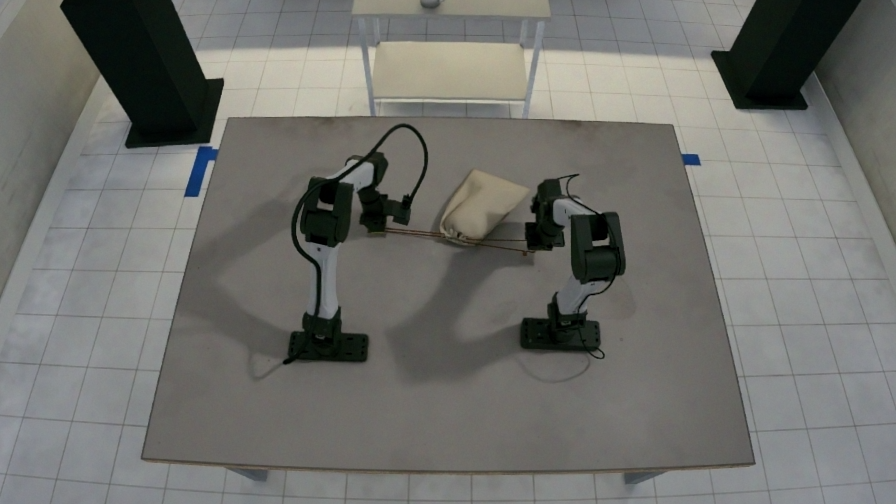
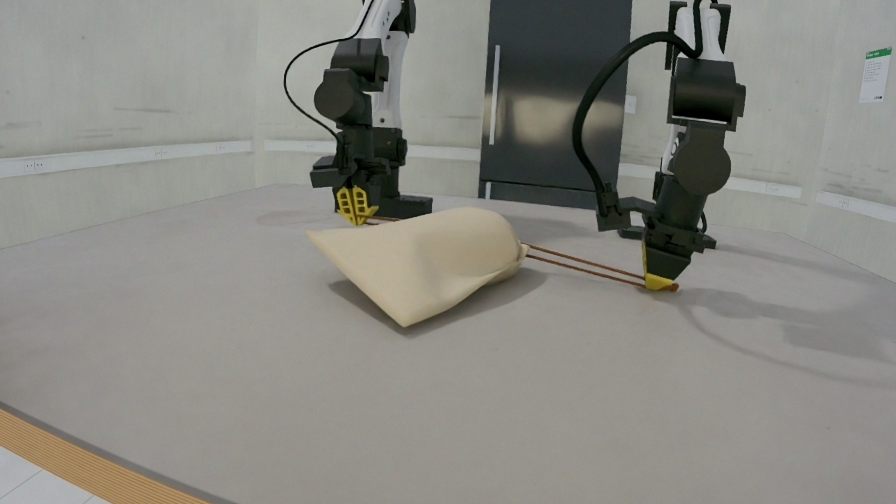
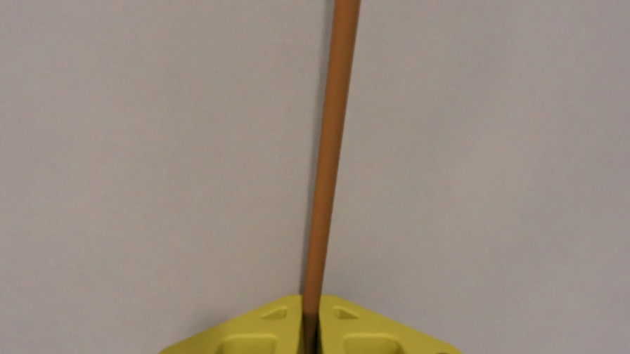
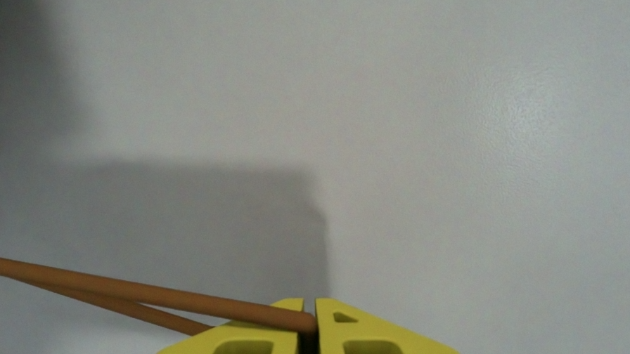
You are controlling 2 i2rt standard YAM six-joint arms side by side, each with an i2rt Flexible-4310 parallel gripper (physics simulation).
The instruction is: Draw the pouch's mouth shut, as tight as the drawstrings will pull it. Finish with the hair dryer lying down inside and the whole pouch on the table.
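The cream pouch lies on the table, bulging near its gathered mouth, which faces the arm bases. The mouth looks bunched tight. The hair dryer does not show; the cloth hides whatever is inside. Brown drawstrings run taut from both sides of the mouth. My left gripper is shut on the left drawstring, low over the table. My right gripper is shut on the right drawstring, also low, with its end at the fingertips.
The grey table carries both arm bases. A black cable loops from the left arm beside the pouch. A pale shelf cart stands beyond the table's far edge.
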